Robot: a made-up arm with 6 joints. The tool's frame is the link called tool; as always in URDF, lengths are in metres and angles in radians. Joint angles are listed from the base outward. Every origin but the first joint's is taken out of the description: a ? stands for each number. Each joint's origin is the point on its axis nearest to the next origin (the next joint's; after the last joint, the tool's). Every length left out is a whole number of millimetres.
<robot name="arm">
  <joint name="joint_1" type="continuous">
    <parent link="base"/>
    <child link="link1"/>
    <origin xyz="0 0 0.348"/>
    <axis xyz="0 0 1"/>
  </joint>
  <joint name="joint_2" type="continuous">
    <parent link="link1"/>
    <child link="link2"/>
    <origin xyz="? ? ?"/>
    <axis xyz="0 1 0"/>
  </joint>
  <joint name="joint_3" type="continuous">
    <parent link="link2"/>
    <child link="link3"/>
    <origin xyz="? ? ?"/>
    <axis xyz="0 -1 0"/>
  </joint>
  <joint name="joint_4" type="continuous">
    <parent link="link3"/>
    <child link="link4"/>
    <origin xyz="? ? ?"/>
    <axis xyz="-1 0 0"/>
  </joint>
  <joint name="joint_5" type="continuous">
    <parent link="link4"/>
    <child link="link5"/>
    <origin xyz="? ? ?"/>
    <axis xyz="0 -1 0"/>
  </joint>
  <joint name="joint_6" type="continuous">
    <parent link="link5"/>
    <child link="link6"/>
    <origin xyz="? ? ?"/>
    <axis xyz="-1 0 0"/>
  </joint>
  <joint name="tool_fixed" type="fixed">
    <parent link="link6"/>
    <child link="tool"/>
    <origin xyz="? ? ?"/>
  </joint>
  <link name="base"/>
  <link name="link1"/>
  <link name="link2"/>
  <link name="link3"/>
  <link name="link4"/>
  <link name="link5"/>
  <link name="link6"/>
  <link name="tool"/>
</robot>
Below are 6 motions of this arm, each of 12 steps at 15 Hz.
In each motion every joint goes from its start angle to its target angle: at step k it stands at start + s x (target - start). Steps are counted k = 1, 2, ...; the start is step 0. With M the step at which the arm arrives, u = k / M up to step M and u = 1 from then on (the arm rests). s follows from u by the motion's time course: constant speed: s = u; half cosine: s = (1 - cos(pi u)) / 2; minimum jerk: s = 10 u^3 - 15 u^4 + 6 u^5.
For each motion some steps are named. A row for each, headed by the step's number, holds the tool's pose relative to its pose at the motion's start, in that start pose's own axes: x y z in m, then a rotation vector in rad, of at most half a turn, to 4 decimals.
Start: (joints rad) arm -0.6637 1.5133 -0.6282 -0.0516 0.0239 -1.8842
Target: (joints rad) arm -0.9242 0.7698 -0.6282 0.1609 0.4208 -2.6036
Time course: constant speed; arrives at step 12
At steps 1, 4, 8, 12:
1: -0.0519 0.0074 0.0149 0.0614 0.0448 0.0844
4: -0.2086 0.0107 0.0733 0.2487 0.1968 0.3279
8: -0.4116 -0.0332 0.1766 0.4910 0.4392 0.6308
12: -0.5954 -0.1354 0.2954 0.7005 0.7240 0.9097

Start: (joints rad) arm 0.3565 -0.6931 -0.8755 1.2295 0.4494 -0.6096
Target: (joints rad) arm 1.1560 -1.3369 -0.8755 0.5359 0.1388 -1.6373
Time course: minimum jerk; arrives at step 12
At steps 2, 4, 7, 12:
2: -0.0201 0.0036 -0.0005 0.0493 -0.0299 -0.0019
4: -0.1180 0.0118 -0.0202 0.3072 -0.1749 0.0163
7: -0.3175 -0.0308 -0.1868 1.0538 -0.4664 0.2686
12: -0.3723 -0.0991 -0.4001 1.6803 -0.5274 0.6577

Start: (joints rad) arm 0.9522 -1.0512 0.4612 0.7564 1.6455 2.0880
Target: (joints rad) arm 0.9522 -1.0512 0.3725 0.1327 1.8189 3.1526
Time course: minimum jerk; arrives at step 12
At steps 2, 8, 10, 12:
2: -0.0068 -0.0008 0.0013 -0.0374 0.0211 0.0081
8: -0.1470 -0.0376 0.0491 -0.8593 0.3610 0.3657
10: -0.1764 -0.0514 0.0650 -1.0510 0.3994 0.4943
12: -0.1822 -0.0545 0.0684 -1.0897 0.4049 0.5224

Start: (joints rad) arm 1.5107 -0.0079 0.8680 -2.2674 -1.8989 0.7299
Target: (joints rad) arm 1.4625 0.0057 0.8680 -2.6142 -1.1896 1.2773
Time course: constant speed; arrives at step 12
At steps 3, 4, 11, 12:
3: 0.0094 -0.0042 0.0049 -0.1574 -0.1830 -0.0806
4: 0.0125 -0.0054 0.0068 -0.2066 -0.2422 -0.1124
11: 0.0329 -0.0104 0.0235 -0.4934 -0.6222 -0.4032
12: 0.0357 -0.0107 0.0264 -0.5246 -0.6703 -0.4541

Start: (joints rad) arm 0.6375 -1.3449 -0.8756 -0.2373 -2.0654 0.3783
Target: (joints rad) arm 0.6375 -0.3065 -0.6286 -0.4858 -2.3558 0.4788
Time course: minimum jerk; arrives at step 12
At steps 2, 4, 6, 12:
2: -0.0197 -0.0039 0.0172 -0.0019 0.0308 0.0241
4: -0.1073 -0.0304 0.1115 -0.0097 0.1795 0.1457
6: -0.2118 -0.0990 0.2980 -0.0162 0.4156 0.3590
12: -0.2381 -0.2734 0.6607 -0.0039 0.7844 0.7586

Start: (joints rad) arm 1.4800 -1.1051 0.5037 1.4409 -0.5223 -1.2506
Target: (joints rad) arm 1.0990 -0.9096 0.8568 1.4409 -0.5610 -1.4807
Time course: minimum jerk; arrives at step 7
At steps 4, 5, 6, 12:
4: -0.0694 0.3030 0.0240 -0.0129 -0.2004 -0.0409
5: -0.0943 0.4083 0.0109 -0.0171 -0.2731 -0.0426
6: -0.1076 0.4645 -0.0009 -0.0194 -0.3127 -0.0407
12: -0.1101 0.4752 -0.0035 -0.0198 -0.3203 -0.0401

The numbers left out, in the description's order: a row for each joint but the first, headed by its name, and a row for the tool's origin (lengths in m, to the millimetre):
joint_2: 0 0 0
joint_3: 0 0 1.102
joint_4: 0.686 0 0
joint_5: 0 -0.237 0
joint_6: 0 0 0
tool: 0 0 0

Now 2 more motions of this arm.
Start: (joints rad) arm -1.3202 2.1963 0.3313 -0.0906 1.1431 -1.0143
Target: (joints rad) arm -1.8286 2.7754 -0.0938 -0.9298 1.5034 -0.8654
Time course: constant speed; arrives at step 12
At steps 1, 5, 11, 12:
1: -0.0711 -0.0881 -0.0182 0.0348 -0.0547 -0.0993
5: -0.4001 -0.3288 -0.1345 0.1128 -0.2565 -0.5156
11: -0.8903 -0.3504 -0.3644 0.0317 -0.4240 -1.1690
12: -0.9587 -0.3205 -0.3999 -0.0057 -0.4270 -1.2753

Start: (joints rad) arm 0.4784 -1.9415 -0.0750 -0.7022 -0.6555 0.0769
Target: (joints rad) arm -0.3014 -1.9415 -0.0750 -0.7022 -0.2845 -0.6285
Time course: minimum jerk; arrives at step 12
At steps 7, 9, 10, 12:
7: 0.2271 0.4130 -0.2878 -0.0181 -0.1613 -0.1261
9: 0.3198 0.5142 -0.4433 -0.0350 -0.2204 -0.1252
10: 0.3458 0.5364 -0.4903 -0.0404 -0.2351 -0.1206
12: 0.3594 0.5469 -0.5153 -0.0433 -0.2424 -0.1176

